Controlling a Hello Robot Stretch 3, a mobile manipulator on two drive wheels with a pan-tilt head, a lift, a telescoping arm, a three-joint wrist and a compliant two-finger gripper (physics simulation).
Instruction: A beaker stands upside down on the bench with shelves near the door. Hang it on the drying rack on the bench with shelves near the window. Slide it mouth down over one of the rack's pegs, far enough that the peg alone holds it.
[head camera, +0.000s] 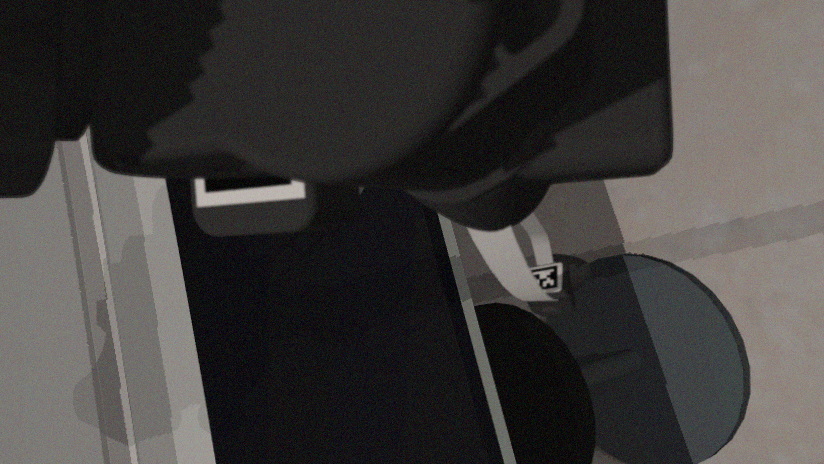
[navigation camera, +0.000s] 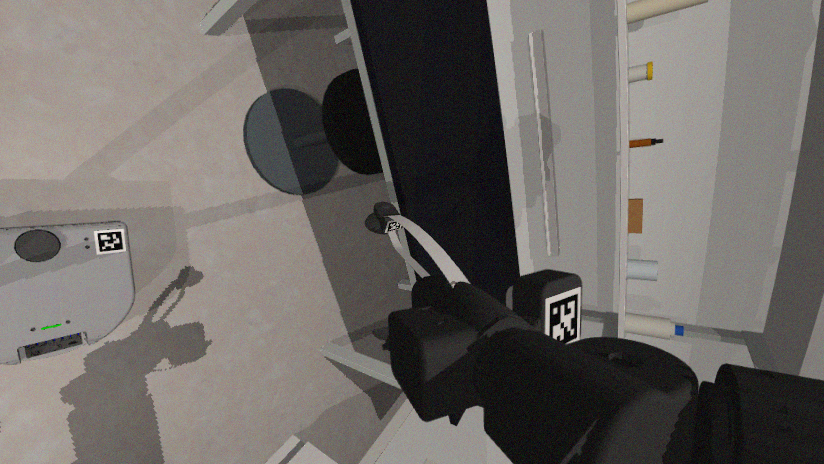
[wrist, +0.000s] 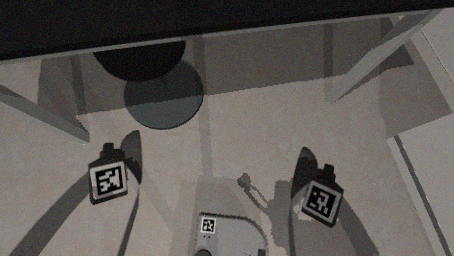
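Pixels of known places: gripper, fingertip midpoint: (navigation camera: 381, 274) (wrist: 219, 156); robot's base, origin of the base link: (navigation camera: 38, 244) (wrist: 205, 250).
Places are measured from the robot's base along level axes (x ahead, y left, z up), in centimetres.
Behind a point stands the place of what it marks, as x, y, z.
My gripper (head camera: 562, 283) (navigation camera: 380, 217) (wrist: 219, 156) {-1.9, -26.7, 99.4} is open, with its fingers wide apart and nothing between them in the wrist view. Its fingertips are at the front edge of the dark bench top (head camera: 322, 345) {19.8, -87.3, 76.3} (navigation camera: 438, 115) {31.5, -78.5, 76.3} (wrist: 225, 15) {0.7, -65.7, 76.3}, seen over that edge from above in the navigation view. My dark wrist and arm cover the upper part of the head view and the lower right of the navigation view, including the near end of the bench top. The beaker does not show in these views; whether the wrist hides it I cannot tell. The drying rack does not show.
A stool with a black seat (head camera: 536, 380) {28.2, -69.5, 48.4} (navigation camera: 351, 121) {33.6, -70.3, 48.4} (wrist: 142, 60) {30.6, -69.0, 48.3} and round base (head camera: 703, 368) {34.3, -64.7, 3.1} (navigation camera: 271, 138) {35.2, -67.5, 3.1} (wrist: 162, 110) {33.5, -68.1, 3.0} stands at the bench front. Bench legs (navigation camera: 360, 366) {-63.1, -85.6, 28.8} (wrist: 375, 60) {-62.7, -85.9, 43.4} angle down. A wall shelf (navigation camera: 622, 172) {13.1, -107.0, 120.6} holds several items. My base (navigation camera: 74, 282) {-9.3, -5.2, 16.0} (wrist: 230, 235) {-9.9, -10.0, 16.0} is on the floor.
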